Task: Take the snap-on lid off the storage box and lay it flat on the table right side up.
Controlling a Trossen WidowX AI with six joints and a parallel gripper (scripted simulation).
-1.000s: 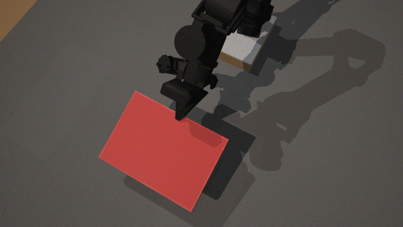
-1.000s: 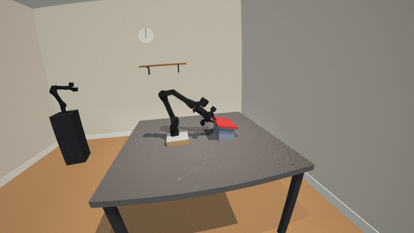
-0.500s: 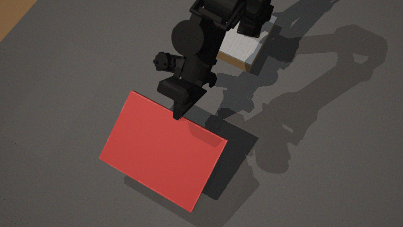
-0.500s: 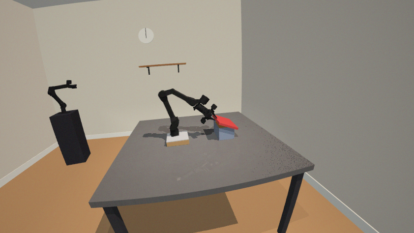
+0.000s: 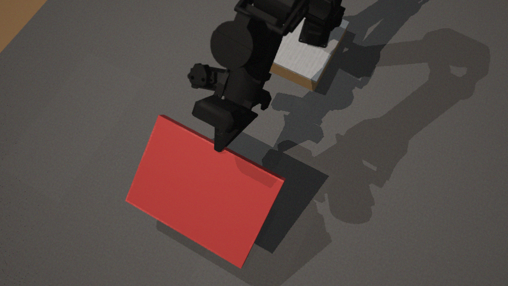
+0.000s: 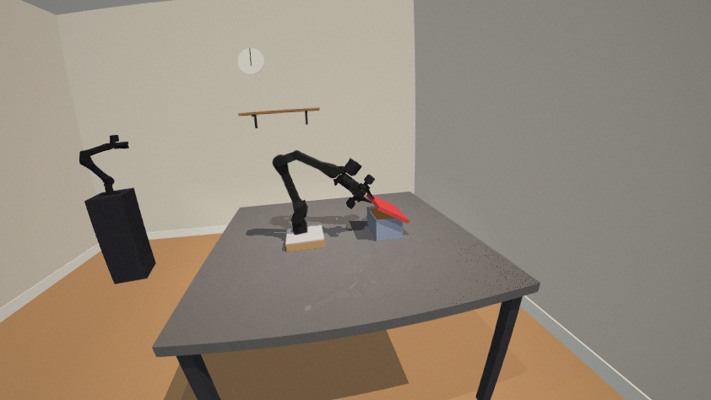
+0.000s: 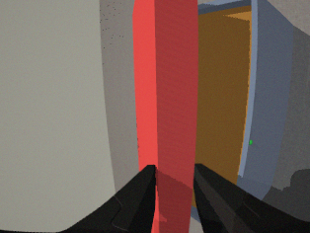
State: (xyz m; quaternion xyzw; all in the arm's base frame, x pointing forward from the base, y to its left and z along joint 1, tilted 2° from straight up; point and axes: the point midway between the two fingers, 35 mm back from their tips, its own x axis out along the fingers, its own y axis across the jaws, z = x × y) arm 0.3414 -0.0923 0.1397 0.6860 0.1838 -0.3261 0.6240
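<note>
My gripper tip is now 70 mm short of the red lid, 20 mm to the left of it and 40 mm above it. From my gripper tip the other things lie so: grey-blue storage box: 50 mm ahead, 10 mm to the right, 120 mm below.
</note>
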